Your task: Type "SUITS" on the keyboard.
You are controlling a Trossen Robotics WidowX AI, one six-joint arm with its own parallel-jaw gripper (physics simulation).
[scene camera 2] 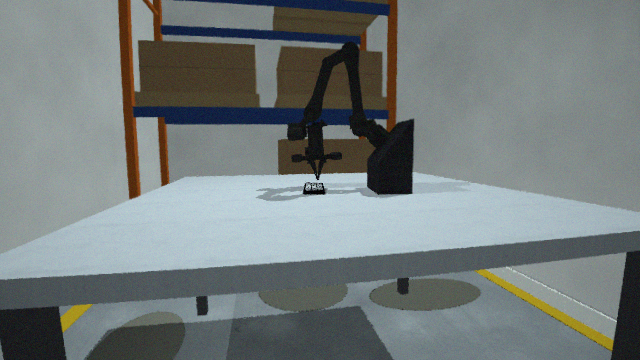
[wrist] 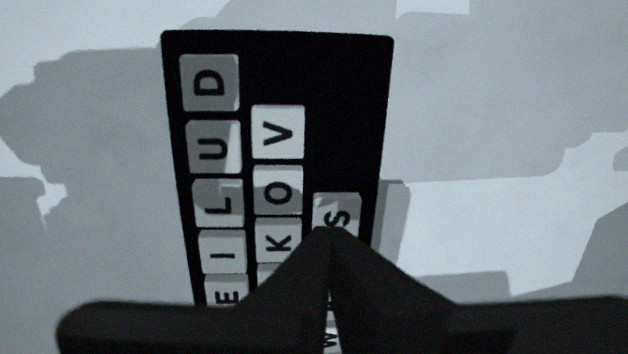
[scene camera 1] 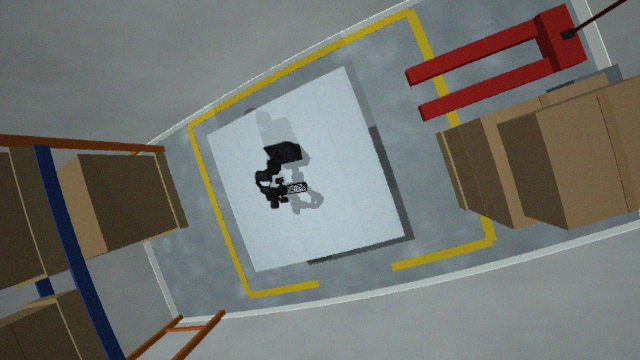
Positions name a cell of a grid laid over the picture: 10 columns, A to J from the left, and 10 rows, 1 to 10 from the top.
Labels:
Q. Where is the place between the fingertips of the gripper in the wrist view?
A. F7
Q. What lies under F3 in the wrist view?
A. A black keyboard.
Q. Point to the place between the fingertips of the gripper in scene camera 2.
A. At E6

